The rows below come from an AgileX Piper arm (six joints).
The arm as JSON. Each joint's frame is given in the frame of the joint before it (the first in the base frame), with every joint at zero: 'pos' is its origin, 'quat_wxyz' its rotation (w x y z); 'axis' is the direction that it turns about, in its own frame. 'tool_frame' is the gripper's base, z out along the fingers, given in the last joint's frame.
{
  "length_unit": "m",
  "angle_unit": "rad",
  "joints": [
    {
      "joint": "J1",
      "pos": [
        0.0,
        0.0,
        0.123
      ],
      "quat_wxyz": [
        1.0,
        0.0,
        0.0,
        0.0
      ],
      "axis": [
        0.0,
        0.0,
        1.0
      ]
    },
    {
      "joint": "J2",
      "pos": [
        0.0,
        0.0,
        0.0
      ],
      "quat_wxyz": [
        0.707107,
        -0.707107,
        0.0,
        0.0
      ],
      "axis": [
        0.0,
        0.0,
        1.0
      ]
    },
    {
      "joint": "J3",
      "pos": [
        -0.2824,
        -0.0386,
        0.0
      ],
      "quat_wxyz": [
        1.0,
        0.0,
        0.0,
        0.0
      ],
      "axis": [
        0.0,
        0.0,
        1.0
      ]
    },
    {
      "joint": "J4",
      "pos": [
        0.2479,
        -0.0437,
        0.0
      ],
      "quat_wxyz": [
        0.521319,
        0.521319,
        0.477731,
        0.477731
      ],
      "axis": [
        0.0,
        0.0,
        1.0
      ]
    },
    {
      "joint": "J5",
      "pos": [
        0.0,
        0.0,
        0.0
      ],
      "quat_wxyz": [
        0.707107,
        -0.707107,
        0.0,
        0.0
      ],
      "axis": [
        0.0,
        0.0,
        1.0
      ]
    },
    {
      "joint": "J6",
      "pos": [
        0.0,
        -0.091,
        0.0
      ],
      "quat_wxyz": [
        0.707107,
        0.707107,
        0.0,
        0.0
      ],
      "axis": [
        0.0,
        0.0,
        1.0
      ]
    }
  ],
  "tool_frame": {
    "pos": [
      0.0,
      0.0,
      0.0
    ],
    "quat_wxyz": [
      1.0,
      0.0,
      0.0,
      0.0
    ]
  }
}
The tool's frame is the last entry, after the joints.
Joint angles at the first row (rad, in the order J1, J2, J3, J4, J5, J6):
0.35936 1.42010 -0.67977 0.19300 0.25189 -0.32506
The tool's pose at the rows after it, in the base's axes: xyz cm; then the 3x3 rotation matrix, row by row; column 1 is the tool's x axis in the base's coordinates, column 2 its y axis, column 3 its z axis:
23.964 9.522 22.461; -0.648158 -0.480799 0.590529; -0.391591 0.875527 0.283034; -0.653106 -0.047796 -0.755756
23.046 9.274 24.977; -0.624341 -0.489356 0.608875; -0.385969 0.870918 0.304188; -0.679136 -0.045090 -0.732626
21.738 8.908 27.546; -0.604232 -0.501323 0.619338; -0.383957 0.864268 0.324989; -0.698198 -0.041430 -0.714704
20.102 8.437 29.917; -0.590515 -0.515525 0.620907; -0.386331 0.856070 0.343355; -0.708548 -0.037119 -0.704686
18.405 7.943 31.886; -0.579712 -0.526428 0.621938; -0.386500 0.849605 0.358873; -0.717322 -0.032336 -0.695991
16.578 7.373 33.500; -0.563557 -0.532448 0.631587; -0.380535 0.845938 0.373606; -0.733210 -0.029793 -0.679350
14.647 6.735 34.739; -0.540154 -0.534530 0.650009; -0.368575 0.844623 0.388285; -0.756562 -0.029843 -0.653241
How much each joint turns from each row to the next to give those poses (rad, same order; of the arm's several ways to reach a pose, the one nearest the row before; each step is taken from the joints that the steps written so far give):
-0.00177 -0.07741 -0.02097 0.00007 0.05756 0.00030
-0.00176 -0.08177 -0.03160 0.00007 0.08079 0.00064
-0.00184 -0.08606 -0.03577 0.00012 0.09835 0.00110
-0.00172 -0.08413 -0.03663 -0.00009 0.10917 0.00223
-0.00055 -0.07475 -0.03207 -0.00034 0.09666 0.00675
-0.00011 -0.07568 -0.02034 0.00001 0.07422 0.00920
-0.00018 -0.07930 -0.00700 0.00087 0.05171 0.00942

